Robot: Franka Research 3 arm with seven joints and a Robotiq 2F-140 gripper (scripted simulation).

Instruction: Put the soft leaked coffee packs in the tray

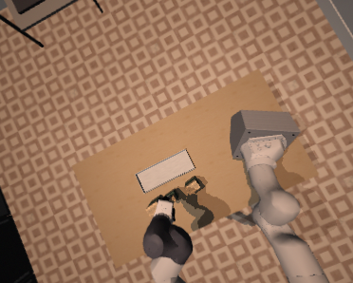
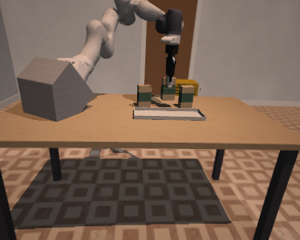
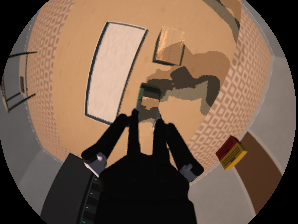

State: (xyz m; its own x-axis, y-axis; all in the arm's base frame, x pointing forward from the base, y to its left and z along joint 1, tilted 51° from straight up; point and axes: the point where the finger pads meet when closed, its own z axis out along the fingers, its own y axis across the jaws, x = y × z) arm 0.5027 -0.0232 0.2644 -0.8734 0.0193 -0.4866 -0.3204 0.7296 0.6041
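Right now my hand is 2 cm short of the white tray, 16 cm to the left of it and 16 cm above it.
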